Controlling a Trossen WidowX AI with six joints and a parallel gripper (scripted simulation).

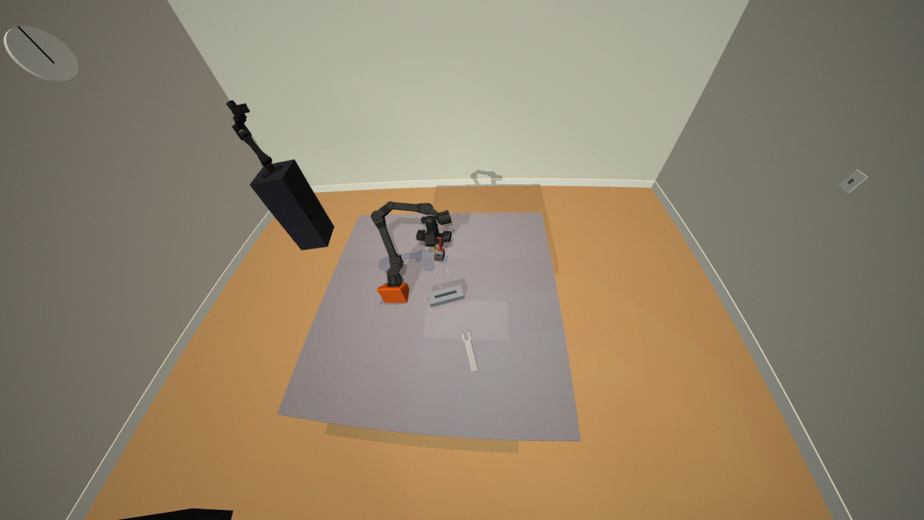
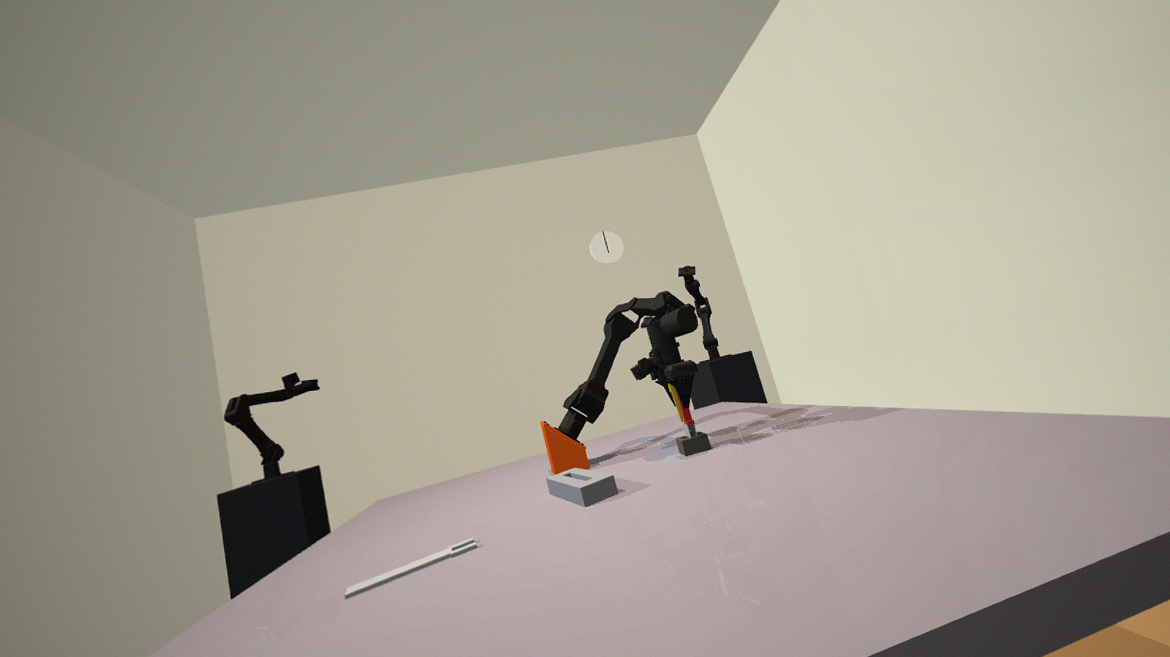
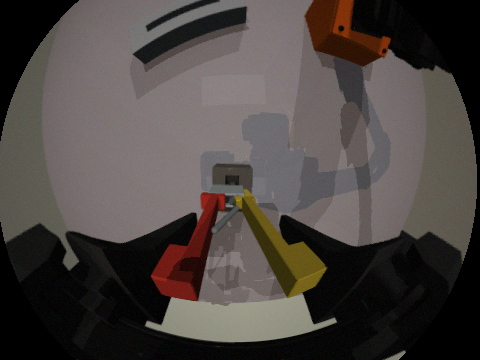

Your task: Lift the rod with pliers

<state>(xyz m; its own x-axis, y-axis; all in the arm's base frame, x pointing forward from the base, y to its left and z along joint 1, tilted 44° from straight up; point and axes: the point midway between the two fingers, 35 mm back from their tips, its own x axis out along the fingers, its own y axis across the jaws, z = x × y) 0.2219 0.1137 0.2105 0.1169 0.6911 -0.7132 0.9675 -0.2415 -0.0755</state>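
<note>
The grey channel block lies 28 cm to the right of my gripper tip, 8 cm below it and 3 cm ahead of it. From my gripper tip the other things lie so: brown holster: 9 cm below, 1 cm ahead; then yellow handle: 2 cm behind; then dark rod: 28 cm to the right, 9 cm below, 3 cm ahead.
</note>
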